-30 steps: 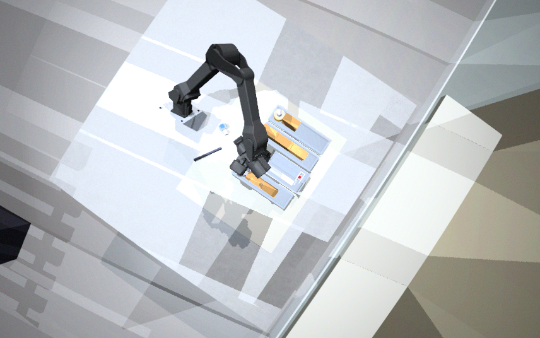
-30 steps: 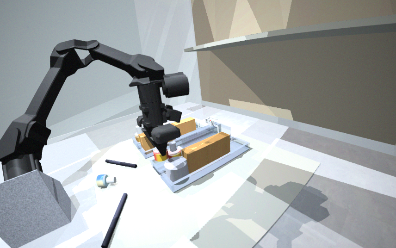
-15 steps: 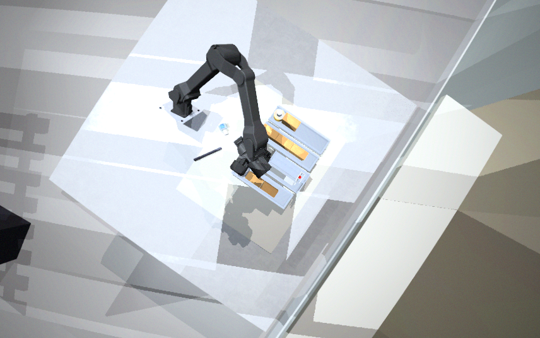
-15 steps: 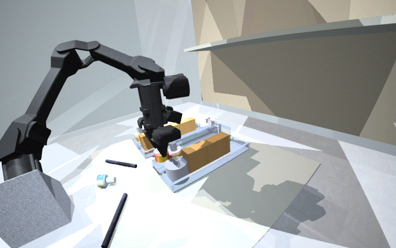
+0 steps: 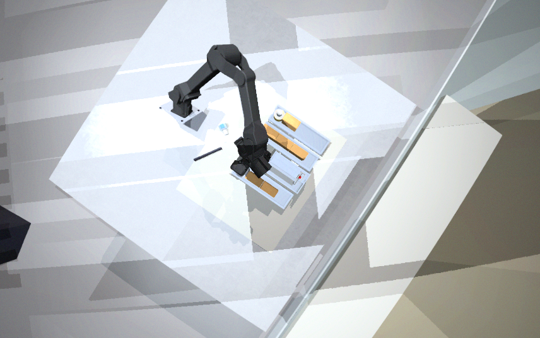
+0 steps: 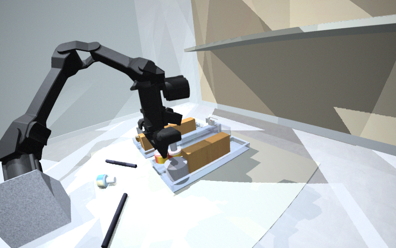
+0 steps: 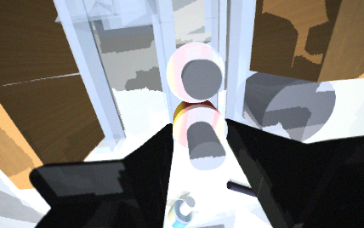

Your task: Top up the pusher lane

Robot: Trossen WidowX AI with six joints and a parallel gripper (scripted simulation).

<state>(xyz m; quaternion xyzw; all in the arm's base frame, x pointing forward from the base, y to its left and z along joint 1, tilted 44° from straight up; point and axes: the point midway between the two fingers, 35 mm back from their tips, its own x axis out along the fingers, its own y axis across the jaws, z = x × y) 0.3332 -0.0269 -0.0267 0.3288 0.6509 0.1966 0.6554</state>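
The grey cylinder is 80 mm to the right of my gripper tip, 10 mm below it and 10 mm behind it. Round my gripper tip: red mark (230 mm ahead, 30 mm above); sprung lane (150 mm ahead, 20 mm below).
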